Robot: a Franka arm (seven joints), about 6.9 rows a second.
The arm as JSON. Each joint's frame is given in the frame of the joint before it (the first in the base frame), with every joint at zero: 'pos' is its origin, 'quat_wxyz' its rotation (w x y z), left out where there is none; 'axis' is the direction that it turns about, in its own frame. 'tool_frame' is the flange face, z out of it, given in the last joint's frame.
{
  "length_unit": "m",
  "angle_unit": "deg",
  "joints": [
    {
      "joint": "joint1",
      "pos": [
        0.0,
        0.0,
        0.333
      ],
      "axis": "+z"
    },
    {
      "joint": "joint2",
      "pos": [
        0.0,
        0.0,
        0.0
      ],
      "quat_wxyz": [
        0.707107,
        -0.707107,
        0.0,
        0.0
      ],
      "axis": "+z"
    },
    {
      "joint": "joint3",
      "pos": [
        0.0,
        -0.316,
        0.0
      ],
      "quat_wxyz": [
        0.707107,
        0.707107,
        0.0,
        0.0
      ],
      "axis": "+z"
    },
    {
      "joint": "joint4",
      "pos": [
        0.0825,
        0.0,
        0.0
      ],
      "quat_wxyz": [
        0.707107,
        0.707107,
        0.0,
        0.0
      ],
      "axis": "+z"
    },
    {
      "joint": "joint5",
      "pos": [
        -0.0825,
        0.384,
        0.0
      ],
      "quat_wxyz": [
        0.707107,
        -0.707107,
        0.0,
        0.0
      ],
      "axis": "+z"
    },
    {
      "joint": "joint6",
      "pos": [
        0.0,
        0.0,
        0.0
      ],
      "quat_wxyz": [
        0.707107,
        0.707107,
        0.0,
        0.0
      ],
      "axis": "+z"
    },
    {
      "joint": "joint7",
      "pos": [
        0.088,
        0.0,
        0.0
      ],
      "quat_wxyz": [
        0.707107,
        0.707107,
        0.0,
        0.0
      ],
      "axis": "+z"
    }
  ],
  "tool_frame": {
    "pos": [
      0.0,
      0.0,
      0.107
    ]
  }
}
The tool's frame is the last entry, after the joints.
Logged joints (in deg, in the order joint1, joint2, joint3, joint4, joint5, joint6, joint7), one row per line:
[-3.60, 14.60, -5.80, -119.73, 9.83, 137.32, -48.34]
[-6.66, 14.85, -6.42, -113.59, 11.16, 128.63, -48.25]
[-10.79, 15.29, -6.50, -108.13, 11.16, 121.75, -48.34]
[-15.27, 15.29, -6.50, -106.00, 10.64, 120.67, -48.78]
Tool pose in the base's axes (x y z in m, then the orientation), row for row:
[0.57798, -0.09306, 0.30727, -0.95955, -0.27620, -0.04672, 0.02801]
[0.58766, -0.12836, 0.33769, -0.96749, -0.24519, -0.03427, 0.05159]
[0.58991, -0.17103, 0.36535, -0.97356, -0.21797, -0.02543, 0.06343]
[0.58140, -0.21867, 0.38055, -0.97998, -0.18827, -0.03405, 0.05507]
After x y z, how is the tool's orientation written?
As a quaternion, x y z w.
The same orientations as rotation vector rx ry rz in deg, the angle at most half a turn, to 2 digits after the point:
[-169.71, -48.85, -8.26]
[-168.65, -42.74, -5.97]
[-168.50, -37.73, -4.40]
[-170.47, -32.75, -5.92]

